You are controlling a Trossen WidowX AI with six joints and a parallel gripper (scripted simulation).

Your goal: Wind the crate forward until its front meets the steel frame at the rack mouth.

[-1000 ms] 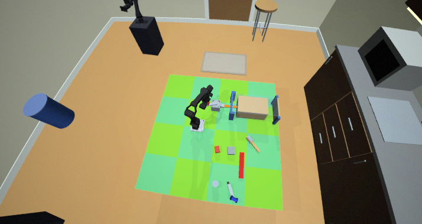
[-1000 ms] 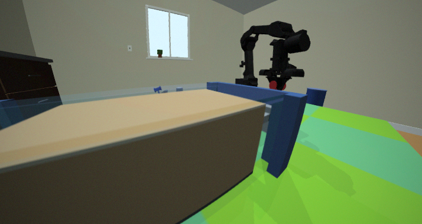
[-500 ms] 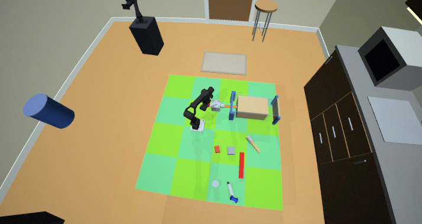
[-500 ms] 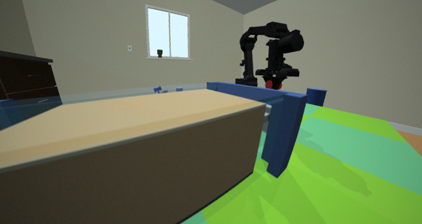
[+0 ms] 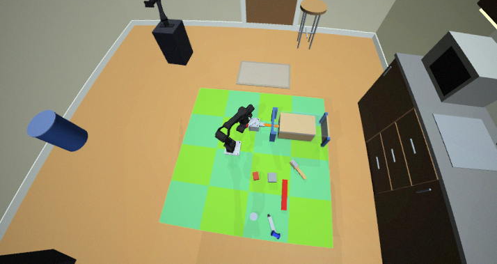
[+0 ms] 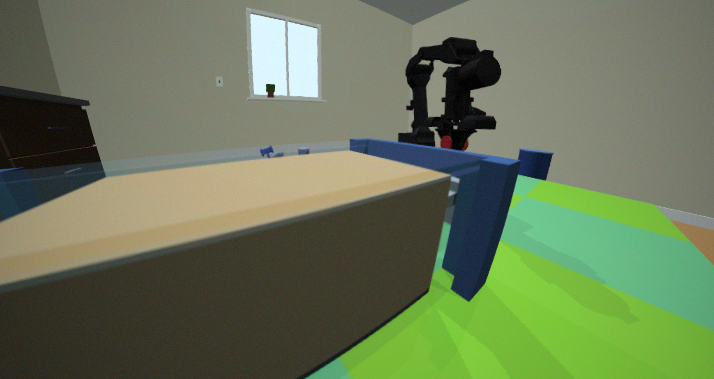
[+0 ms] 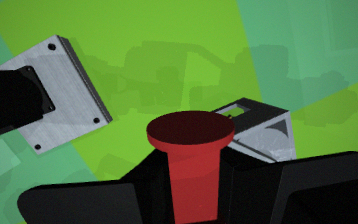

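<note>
Right now my gripper tip is 23 cm short of the blue steel frame, 9 cm to the right of it and 1 cm above it. The rest, counted from my gripper tip: grey winch (5 cm ahead, 6 cm to the left, 8 cm below); then red-knobbed crank handle (3 cm ahead, 3 cm to the left, 1 cm below); then red knob (2 cm above).
</note>
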